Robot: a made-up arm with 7 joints.
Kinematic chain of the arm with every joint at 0, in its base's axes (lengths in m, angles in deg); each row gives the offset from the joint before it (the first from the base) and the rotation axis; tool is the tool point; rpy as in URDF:
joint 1: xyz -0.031 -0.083 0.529 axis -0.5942 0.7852 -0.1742
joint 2: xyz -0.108 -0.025 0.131 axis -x
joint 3: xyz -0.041 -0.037 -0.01 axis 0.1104 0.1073 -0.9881
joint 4: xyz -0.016 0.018 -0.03 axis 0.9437 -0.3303 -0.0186
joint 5: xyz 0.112 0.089 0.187 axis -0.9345 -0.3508 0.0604
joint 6: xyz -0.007 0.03 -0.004 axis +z
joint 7: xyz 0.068 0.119 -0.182 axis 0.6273 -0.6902 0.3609
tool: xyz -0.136 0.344 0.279 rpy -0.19 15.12 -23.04
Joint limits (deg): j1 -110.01..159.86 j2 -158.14..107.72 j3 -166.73..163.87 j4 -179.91..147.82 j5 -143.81..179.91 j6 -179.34..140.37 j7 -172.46..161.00
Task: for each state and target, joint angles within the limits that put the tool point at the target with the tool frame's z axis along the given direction. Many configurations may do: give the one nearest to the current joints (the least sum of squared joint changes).
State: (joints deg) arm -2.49 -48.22 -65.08 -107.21 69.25 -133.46 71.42
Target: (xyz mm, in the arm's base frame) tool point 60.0 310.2 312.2 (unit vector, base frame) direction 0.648 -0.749 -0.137
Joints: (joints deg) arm 13.48 -33.37 -77.00 -125.09 100.07 -157.92 68.27
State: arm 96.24 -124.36 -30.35 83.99 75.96 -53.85 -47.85
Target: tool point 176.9 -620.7 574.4 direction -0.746 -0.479 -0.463
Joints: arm 81.30 -131.35 -76.34 98.63 80.31 -85.07 -27.33
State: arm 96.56 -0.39 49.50 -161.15 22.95 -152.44 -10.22
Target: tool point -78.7 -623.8 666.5 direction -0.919 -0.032 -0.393
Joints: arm 96.32 26.40 68.01 -133.39 57.94 -154.56 -6.65
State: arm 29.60 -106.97 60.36 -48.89 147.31 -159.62 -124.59
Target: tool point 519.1 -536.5 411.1 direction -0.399 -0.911 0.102
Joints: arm 44.82 -128.59 54.83 -64.87 154.09 -165.59 -133.94
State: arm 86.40 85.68 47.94 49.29 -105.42 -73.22 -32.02
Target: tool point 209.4 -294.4 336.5 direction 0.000 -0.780 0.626
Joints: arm 55.01 84.60 23.27 41.68 -76.94 -109.58 -58.54
